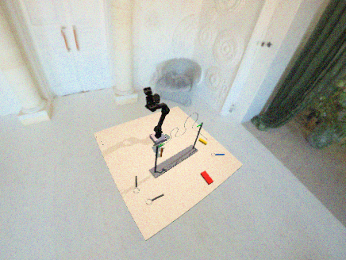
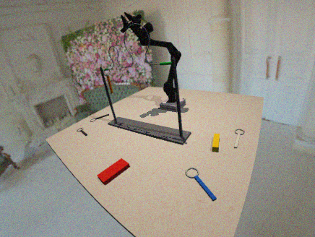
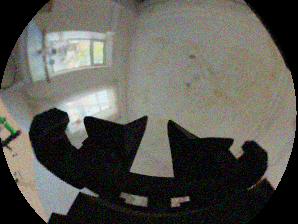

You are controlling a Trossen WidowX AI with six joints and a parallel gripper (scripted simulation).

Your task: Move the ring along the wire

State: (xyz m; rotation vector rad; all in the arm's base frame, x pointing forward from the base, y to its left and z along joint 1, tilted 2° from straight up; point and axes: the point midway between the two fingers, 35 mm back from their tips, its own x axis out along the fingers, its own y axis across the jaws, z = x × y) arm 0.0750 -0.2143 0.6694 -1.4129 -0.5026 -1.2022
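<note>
The orange-handled ring lies 23 cm ahead of my gripper tip, 4 cm to the right of it and 41 cm below it. Round my gripper tip: red block (61 cm ahead, 27 cm to the left, 73 cm below); then yellow block (28 cm ahead, 64 cm to the left, 73 cm below); then white-handled ring (18 cm ahead, 74 cm to the left, 74 cm below).
</note>
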